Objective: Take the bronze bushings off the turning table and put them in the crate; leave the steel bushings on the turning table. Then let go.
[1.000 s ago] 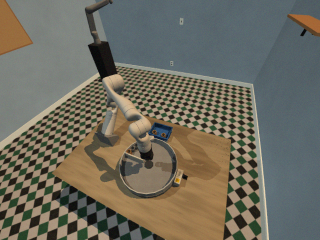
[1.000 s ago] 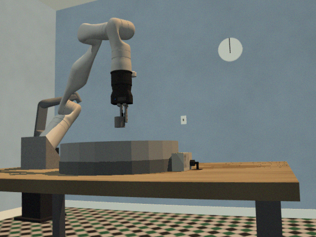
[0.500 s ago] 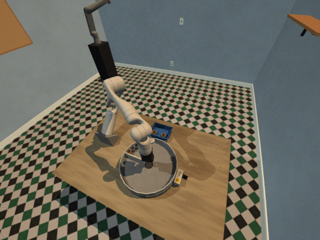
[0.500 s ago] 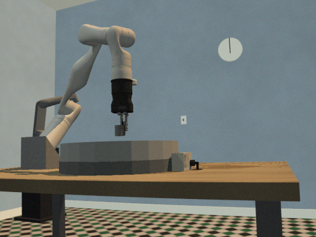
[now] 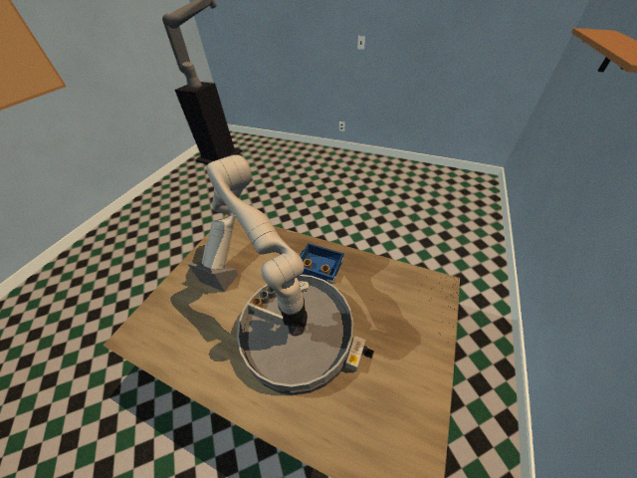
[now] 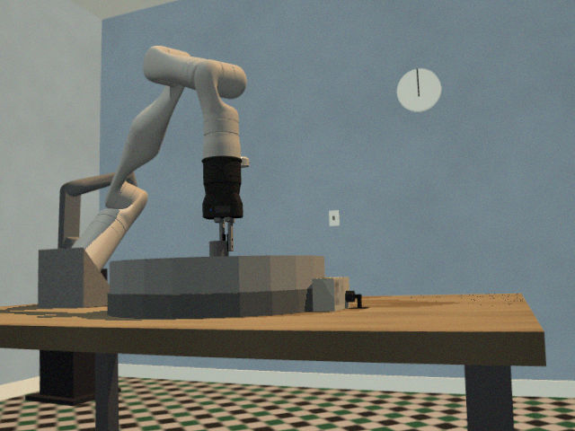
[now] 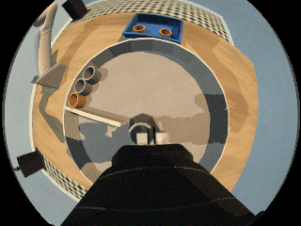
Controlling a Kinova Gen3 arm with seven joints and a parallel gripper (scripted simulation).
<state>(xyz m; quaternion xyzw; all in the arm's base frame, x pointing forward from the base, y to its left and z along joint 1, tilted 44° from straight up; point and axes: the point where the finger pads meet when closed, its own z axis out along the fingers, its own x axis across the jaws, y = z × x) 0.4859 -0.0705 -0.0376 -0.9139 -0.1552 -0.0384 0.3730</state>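
Right now my hand is 20 mm past the grey turning table and 80 mm above it. Also, from my hand: blue crate 80 mm behind, 330 mm to the left, 110 mm below.
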